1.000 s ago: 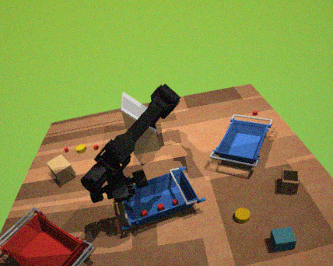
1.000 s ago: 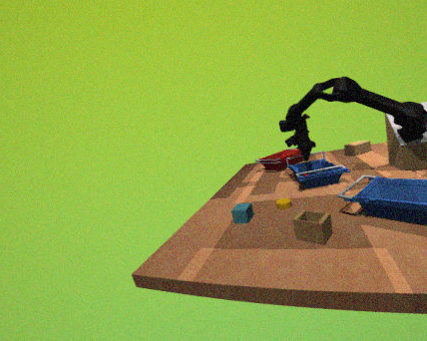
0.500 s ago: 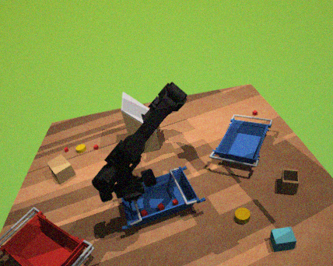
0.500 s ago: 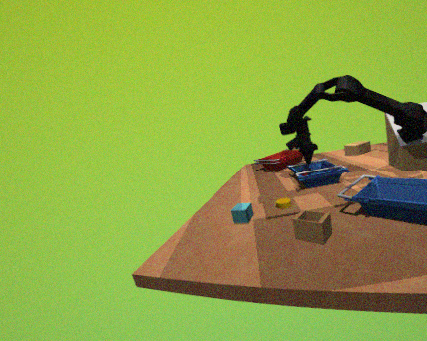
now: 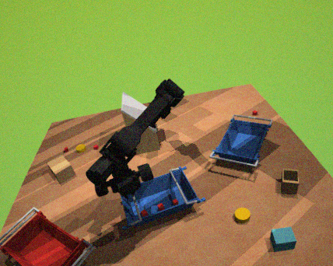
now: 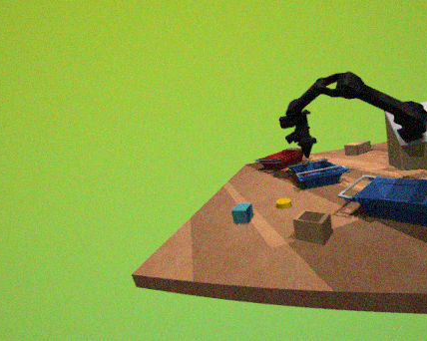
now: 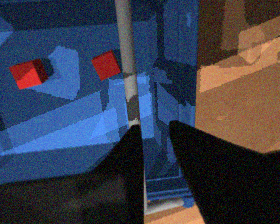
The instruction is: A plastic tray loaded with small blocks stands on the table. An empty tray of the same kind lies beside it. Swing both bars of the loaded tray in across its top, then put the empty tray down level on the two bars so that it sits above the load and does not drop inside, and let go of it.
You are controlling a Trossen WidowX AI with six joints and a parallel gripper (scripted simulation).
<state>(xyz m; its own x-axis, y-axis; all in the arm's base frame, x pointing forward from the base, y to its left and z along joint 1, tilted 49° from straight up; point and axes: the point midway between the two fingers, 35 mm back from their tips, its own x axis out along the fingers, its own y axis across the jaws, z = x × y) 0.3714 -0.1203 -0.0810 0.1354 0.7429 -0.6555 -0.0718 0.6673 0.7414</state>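
Now: the blue tray 170 mm behind my gripper tip, 500 mm to the left of it and 40 mm below it. The rest, counted from my gripper tip: brown box 100 mm ahead, 550 mm to the left, 70 mm below; then tan block 350 mm behind, 310 mm to the right, 60 mm below; then teal cube 290 mm ahead, 410 mm to the left, 70 mm below.
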